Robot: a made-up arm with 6 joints.
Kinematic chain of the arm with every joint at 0, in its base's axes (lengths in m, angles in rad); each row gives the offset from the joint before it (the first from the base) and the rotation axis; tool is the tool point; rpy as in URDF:
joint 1: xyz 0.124 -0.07 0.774 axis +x
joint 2: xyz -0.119 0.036 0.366 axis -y
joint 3: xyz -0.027 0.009 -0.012 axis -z
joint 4: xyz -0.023 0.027 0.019 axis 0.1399 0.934 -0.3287
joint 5: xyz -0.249 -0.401 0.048 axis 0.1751 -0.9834 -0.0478
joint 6: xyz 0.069 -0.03 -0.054 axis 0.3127 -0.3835 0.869
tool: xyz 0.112 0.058 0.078 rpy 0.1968 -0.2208 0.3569
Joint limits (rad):
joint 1: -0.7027..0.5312
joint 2: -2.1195..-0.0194
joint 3: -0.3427..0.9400
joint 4: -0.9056..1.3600
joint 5: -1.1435..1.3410
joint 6: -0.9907..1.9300
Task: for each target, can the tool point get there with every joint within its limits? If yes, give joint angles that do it. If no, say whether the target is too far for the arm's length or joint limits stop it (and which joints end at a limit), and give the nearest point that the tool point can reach.
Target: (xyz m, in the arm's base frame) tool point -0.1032 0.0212 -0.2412
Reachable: no: joint limits stop it (at a limit: joint 1, joint 3, joint 4, joint 5, joint 6) | nearest point -0.0146 -0.4758 0.6890 | short by 1.058 m
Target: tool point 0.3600 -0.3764 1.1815
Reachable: yes | joints 0.0882 -1.8999 -0.0359 0.9587 0.9602 0.8368
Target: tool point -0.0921 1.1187 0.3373
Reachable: no: too far | nearest point -0.3767 0.4745 1.1479 | short by 1.074 m
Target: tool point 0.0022 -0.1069 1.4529
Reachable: yes | joints -0.2467 -1.3278 0.3319 0.0183 -0.4495 0.7472
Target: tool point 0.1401 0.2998 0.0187
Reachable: no: joint limits stop it (at a limit: joint 1, joint 2, joint 3, joint 4, joint 5) | nearest point 0.2571 -0.4279 0.7266 | short by 1.022 m
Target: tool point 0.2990 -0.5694 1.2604
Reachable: yes | joints 0.3872 -1.4448 -0.0711 1.0120 0.9347 1.4826
